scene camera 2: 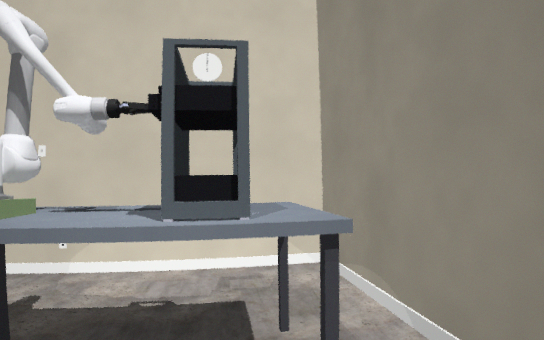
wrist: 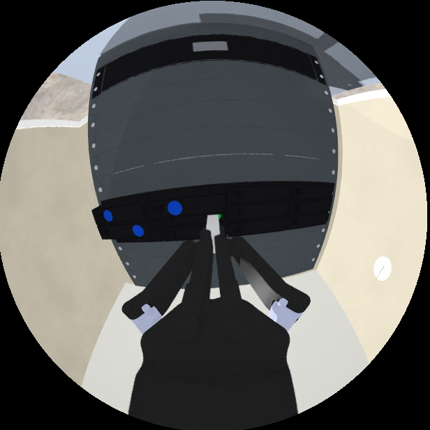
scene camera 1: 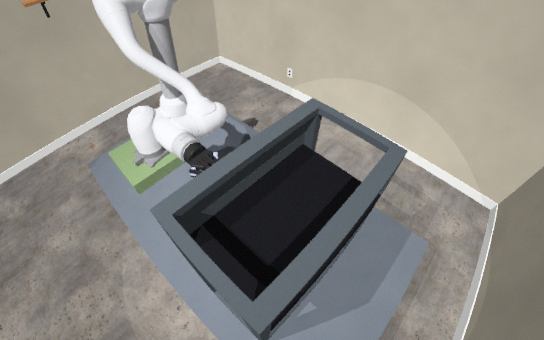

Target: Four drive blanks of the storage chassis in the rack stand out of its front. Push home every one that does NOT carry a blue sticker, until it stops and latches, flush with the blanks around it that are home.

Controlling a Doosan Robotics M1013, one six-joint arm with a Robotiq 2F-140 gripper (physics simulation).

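Seen in the pictures: gripper, fingertip midpoint: (scene camera 1: pixel 240 191); arm's base, origin of the base link: (scene camera 1: pixel 154 152).
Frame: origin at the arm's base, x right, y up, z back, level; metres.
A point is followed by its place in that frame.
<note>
The storage chassis (scene camera 1: pixel 295 200) {x 0.079, y 0.398, z -0.890 m} (scene camera 2: pixel 206 102) {x 0.344, y 0.337, z -0.863 m} (wrist: pixel 310 200) is black and sits in the upper part of the grey rack (scene camera 1: pixel 235 160) {x 0.158, y 0.553, z -0.773 m} (scene camera 2: pixel 168 160) {x 0.352, y 0.136, z -0.736 m} (wrist: pixel 215 110). In the wrist view, one blue sticker (wrist: pixel 108 215) is at the far left, a second blue sticker (wrist: pixel 138 230) is below it, and a third blue sticker (wrist: pixel 174 208) is on a blank nearer the middle. Black blocks stand out of the front in scene camera 2. My gripper (scene camera 2: pixel 148 107) (wrist: pixel 213 219) is shut and empty, its pale tip at the chassis front beside a green spot (wrist: pixel 219 216). The tip hides the blank behind it; contact is unclear.
A second black unit (scene camera 2: pixel 206 188) {x 0.338, y 0.041, z -0.862 m} (wrist: pixel 150 62) sits low in the rack. The rack stands on the blue-grey table (scene camera 1: pixel 410 250) {x -0.256, y -0.065, z -1.365 m} (scene camera 2: pixel 300 225) {x 0.520, y -0.077, z -1.129 m}. The arm's green base block (scene camera 1: pixel 125 160) {x 0.138, y 0.001, z 0.094 m} (scene camera 2: pixel 17 207) {x 0.003, y -0.029, z -0.139 m} is on the table in front of the rack.
</note>
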